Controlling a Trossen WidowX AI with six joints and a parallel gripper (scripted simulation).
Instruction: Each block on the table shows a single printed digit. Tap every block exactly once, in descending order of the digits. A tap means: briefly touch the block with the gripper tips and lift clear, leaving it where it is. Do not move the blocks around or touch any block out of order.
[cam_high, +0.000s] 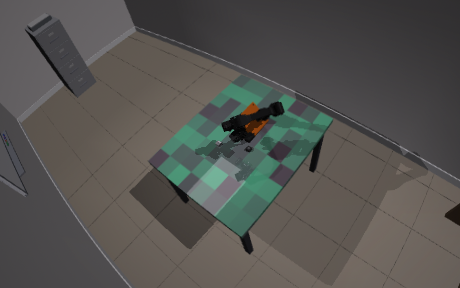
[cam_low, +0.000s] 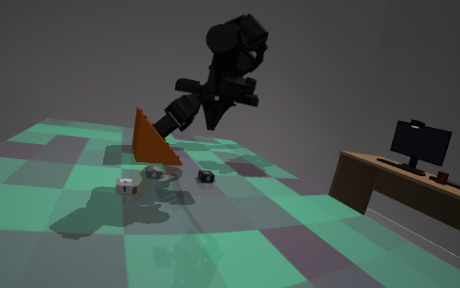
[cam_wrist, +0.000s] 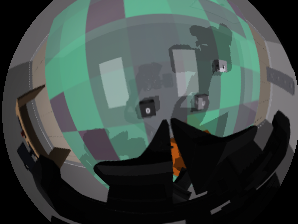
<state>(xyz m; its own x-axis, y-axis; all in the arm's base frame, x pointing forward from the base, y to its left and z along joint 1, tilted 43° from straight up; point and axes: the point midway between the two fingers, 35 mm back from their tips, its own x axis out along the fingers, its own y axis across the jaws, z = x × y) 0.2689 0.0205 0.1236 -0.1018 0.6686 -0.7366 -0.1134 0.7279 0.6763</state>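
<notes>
The black block is 3 cm behind my gripper tip, 2 cm to the left of it and 12 cm below it. Round my gripper tip: grey block: 2 cm behind, 11 cm to the right, 12 cm below; then white block: 8 cm ahead, 17 cm to the right, 12 cm below.
</notes>
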